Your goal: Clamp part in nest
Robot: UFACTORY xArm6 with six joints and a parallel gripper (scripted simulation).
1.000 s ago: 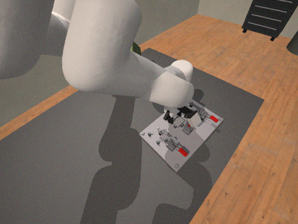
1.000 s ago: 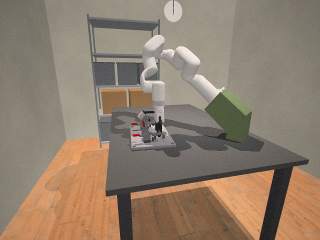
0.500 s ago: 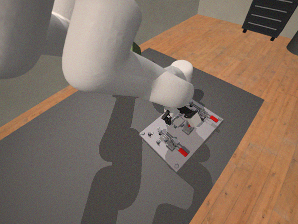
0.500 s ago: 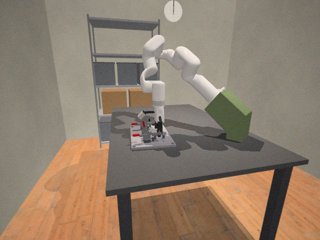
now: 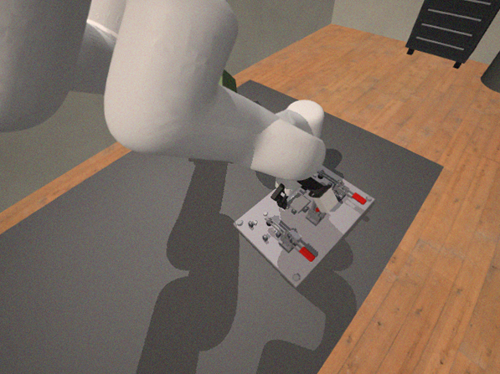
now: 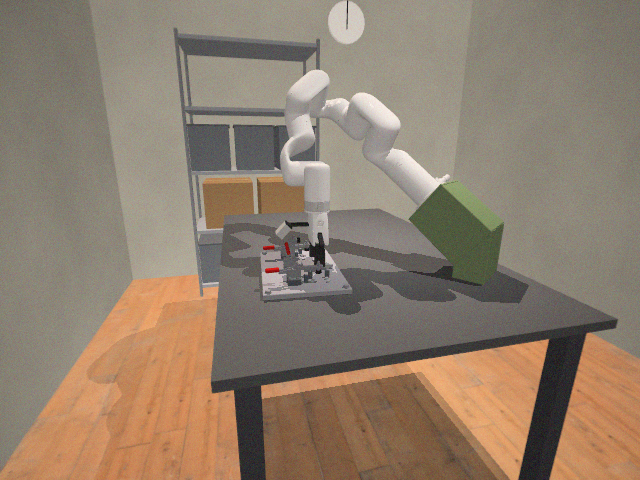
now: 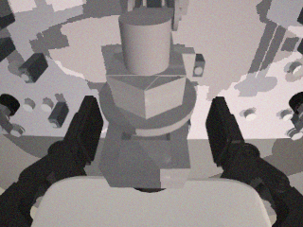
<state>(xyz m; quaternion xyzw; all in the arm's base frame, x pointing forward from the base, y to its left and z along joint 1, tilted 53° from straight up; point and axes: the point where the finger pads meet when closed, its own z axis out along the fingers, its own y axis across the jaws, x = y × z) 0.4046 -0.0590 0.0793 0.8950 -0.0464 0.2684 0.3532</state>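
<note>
Now: hand 2 cm above the part. Also, from my hand: fixture plate: 5 cm ahead, 4 cm below, 2 cm to the right.
</note>
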